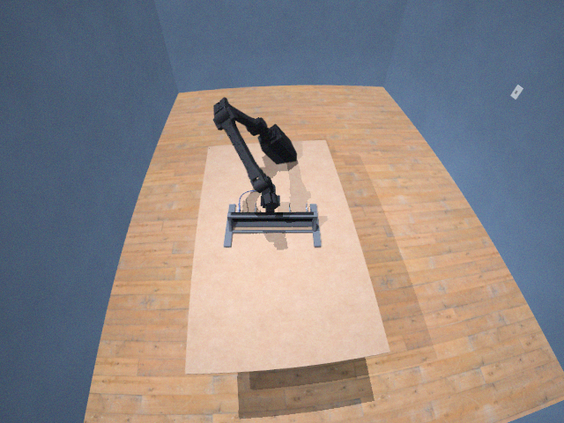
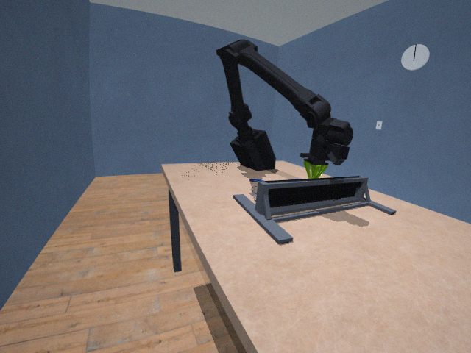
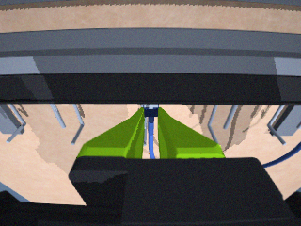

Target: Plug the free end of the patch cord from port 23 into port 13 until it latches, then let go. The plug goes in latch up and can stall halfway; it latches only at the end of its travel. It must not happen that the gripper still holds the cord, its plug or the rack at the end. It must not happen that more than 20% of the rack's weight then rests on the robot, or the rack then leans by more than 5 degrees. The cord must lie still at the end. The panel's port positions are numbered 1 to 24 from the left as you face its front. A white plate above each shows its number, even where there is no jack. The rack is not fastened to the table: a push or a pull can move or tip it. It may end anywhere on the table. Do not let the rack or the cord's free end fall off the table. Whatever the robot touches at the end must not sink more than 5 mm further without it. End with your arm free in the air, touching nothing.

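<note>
Now: the plug 2 cm ahead of my hand.
</note>
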